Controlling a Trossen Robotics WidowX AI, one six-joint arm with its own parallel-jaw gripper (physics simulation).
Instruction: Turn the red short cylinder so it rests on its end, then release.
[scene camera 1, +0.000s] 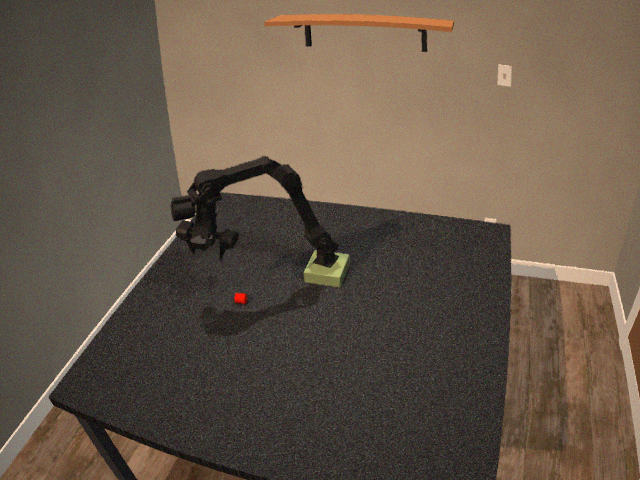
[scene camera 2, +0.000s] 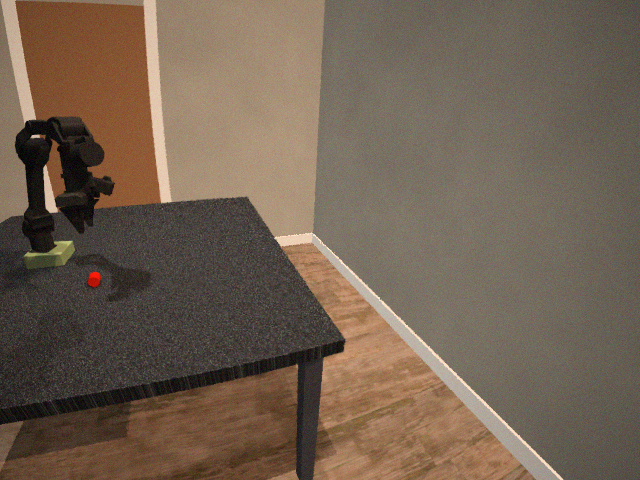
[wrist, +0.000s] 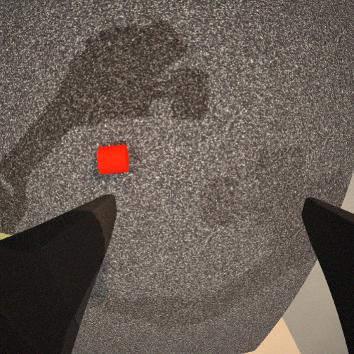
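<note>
The red short cylinder (scene camera 1: 240, 298) (scene camera 2: 94, 279) (wrist: 113, 159) lies on its side on the dark table. In the wrist view its axis runs roughly left to right, and it is above and slightly right of the left fingertip's inner side, close to that tip in the picture. My gripper (scene camera 1: 206, 253) (scene camera 2: 86, 228) (wrist: 214, 206) is open and empty, with its fingers wide apart and pointing down. It hangs well above the table, apart from the cylinder. In scene camera 1 it is up and to the left of the cylinder.
The arm's base stands on a light green block (scene camera 1: 324, 277) (scene camera 2: 49, 258) on the dark table (scene camera 1: 361, 372) (scene camera 2: 206, 310). The arm's shadow falls on the table near the cylinder. An orange shelf (scene camera 1: 361, 20) is high on the wall behind.
</note>
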